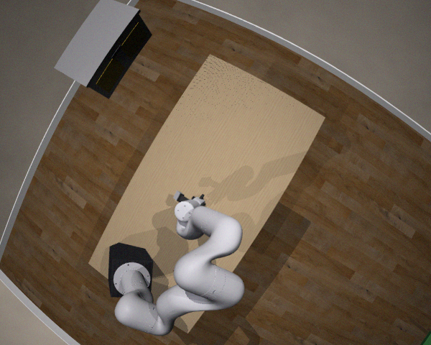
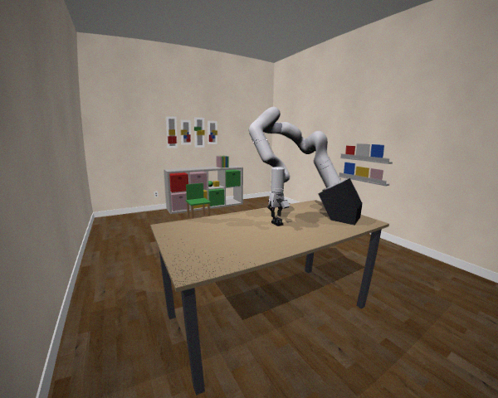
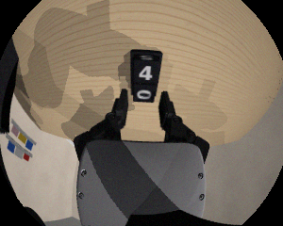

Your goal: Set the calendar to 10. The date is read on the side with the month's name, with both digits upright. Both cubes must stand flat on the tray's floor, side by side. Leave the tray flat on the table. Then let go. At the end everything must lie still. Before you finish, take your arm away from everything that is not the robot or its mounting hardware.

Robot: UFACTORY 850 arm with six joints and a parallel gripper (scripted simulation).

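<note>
Right now the tray is 2 cm to the left of my hand and 6 cm below it.
</note>
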